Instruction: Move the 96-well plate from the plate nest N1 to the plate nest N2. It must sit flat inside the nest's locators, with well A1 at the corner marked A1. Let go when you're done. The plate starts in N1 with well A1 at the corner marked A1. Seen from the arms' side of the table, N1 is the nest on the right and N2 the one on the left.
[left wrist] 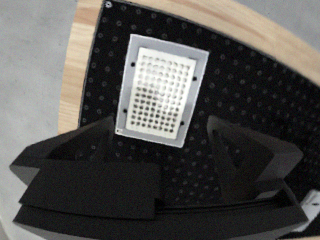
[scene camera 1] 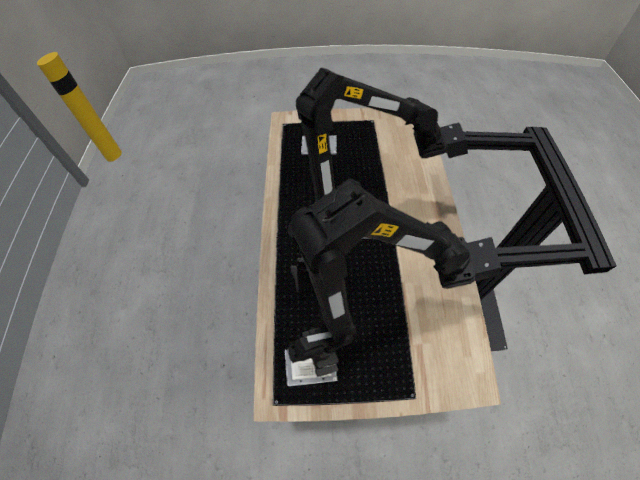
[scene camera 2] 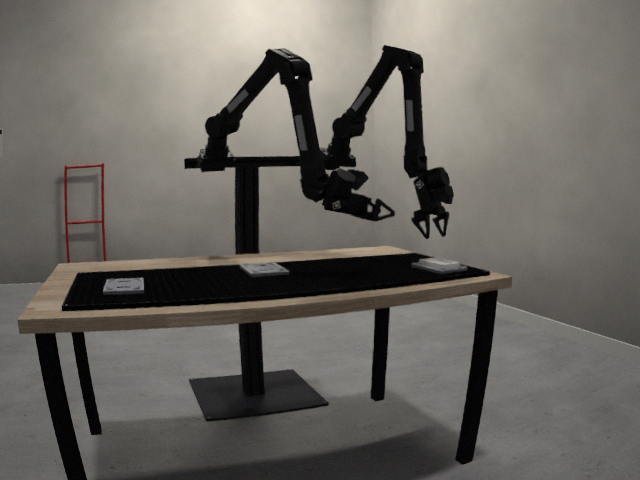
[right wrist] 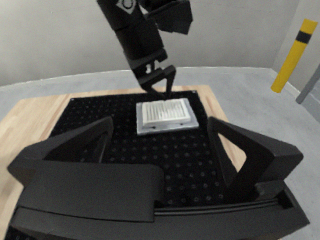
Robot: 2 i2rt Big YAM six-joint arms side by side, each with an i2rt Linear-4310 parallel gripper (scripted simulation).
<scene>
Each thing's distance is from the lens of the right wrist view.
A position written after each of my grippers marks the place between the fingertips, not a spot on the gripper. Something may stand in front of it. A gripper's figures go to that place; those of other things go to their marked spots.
my left gripper [right wrist: 159, 88]: 33 cm
my right gripper [right wrist: 160, 121]: 13 cm
white 96-well plate [right wrist: 163, 112]: 38 cm
</scene>
